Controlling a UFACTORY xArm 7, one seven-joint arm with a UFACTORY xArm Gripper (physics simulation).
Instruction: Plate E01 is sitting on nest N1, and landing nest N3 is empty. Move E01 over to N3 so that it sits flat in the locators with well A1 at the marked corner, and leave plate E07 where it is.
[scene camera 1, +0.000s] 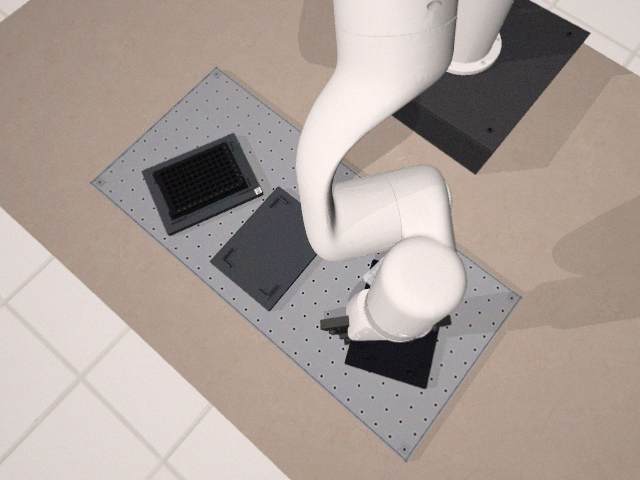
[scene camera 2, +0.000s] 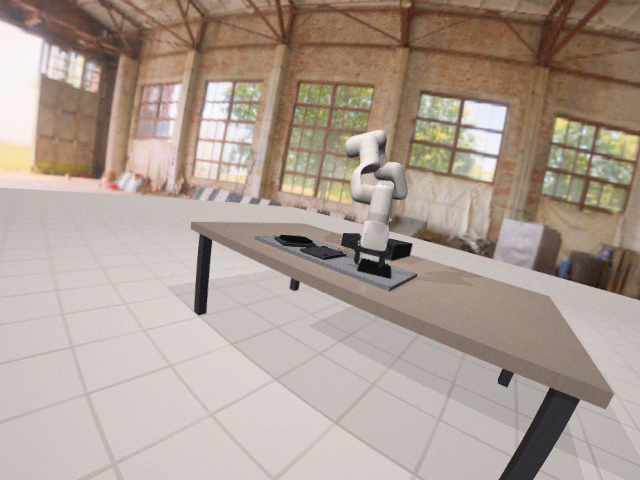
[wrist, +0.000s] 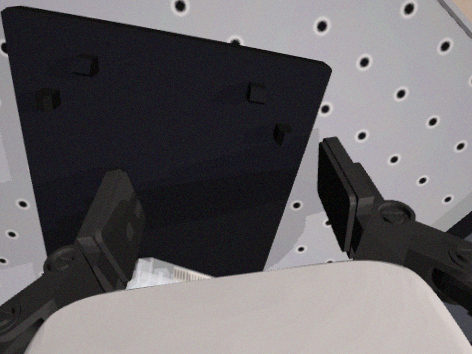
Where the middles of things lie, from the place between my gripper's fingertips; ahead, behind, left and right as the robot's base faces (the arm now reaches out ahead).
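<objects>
There's a black well plate (scene camera 1: 188, 185) that's 36 cm to the right of my hand and 7 cm behind it. And with the white well plate (wrist: 147, 272), I can see my gripper 1 cm below it and 11 cm past it.
</objects>
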